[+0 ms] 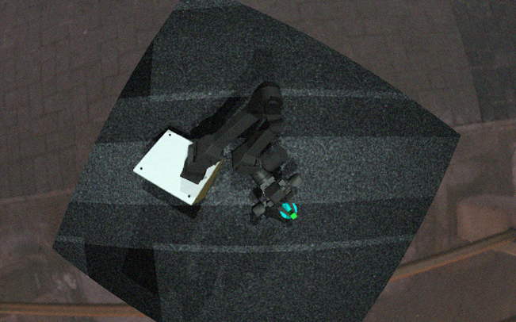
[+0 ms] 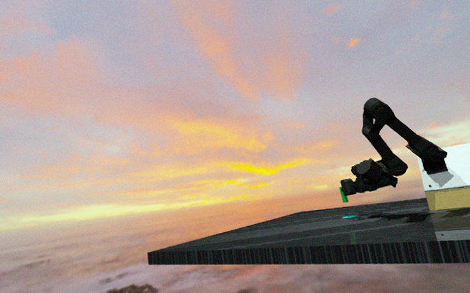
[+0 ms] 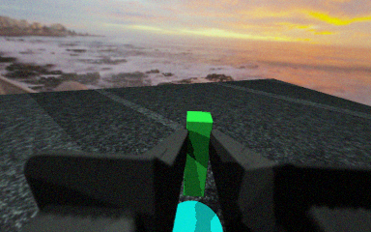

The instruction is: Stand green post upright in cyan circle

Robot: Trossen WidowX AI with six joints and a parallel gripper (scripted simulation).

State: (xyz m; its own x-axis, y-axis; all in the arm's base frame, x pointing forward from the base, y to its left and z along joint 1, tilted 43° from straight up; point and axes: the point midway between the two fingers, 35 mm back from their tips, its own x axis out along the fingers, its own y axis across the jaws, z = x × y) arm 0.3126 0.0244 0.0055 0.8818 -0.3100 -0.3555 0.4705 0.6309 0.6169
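The cyan circle lies 11 cm below my gripper tip. The rest, counted from my gripper tip: green post: 2 cm below.
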